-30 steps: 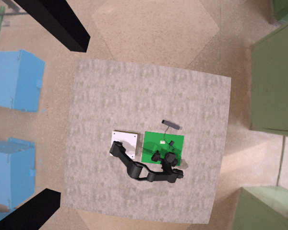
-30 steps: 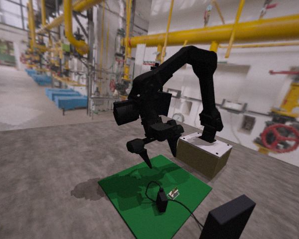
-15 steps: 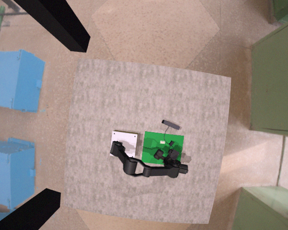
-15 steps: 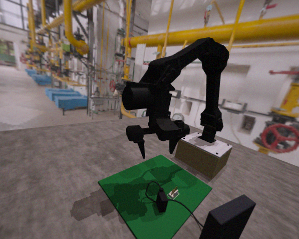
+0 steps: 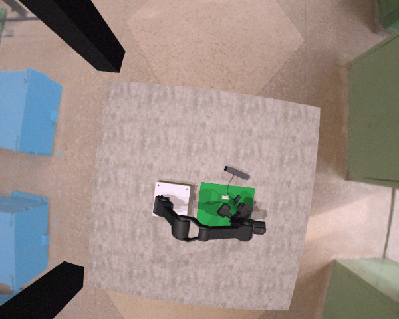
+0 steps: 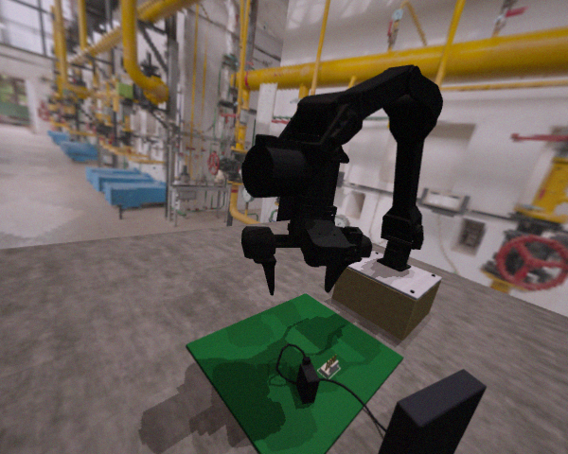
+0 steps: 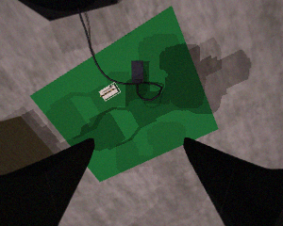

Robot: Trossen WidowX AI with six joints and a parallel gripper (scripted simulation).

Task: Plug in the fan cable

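Right now my gripper tip is 3 cm short of the black fan plug, 7 cm to the right of it and 10 cm above it. The rest, counted from my gripper tip: black fan: 2 cm behind, 19 cm to the left, 6 cm below; green board: 3 cm behind, 1 cm to the left, 14 cm below; four-pin header: 4 cm behind, 6 cm to the left, 12 cm below.
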